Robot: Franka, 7 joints.
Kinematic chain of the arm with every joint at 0, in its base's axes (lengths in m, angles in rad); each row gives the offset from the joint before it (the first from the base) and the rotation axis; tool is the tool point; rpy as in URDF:
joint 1: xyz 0 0 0.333 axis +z
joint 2: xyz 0 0 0 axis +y
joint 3: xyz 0 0 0.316 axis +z
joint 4: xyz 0.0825 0 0 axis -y
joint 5: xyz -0.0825 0 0.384 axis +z
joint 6: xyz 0 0 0 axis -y
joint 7: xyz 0.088 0 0 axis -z
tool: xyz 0 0 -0.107 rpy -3.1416 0 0
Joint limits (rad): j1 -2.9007..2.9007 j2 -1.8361..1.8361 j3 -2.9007..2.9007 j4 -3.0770..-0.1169 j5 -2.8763..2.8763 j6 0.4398..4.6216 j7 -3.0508..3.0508
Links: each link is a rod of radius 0.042 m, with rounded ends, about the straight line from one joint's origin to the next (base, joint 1, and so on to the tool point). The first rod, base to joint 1, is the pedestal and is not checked.
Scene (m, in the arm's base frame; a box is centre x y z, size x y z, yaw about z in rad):
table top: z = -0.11
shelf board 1: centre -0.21 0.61 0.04 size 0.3 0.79 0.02 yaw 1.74
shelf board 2: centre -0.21 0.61 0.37 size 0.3 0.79 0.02 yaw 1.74
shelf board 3: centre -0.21 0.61 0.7 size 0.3 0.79 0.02 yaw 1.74
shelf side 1: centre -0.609 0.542 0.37 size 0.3 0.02 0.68 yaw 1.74
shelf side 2: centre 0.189 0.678 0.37 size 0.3 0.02 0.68 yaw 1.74
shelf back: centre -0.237 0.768 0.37 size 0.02 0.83 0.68 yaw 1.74
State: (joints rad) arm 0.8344 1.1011 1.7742 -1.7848 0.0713 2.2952 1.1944
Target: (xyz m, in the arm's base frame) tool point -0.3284 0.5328 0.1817
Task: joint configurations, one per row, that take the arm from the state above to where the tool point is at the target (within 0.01 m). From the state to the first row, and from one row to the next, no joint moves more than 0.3 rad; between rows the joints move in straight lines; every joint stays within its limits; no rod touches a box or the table.
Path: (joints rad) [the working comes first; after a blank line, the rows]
Joints at the target: 0.9830 1.4007 1.2414 -1.8522 0.0541 2.3126 1.1944
Straight joint move there: touches shelf board 2.

1: 0.9442 1.2908 1.7640 -2.0568 0.0874 2.3391 1.2452
2: 1.0541 1.4805 1.7538 -2.3287 0.1035 2.3829 1.2960
3: 1.0555 1.5834 1.6335 -2.3180 0.1877 2.2101 1.2057
4: 1.0569 1.6864 1.5133 -2.3073 0.2718 2.0374 1.1154
5: 1.0200 1.5436 1.3773 -2.0797 0.1629 2.1750 1.1549
6: 0.9830 1.4007 1.2414 -1.8522 0.0541 2.3126 1.1944

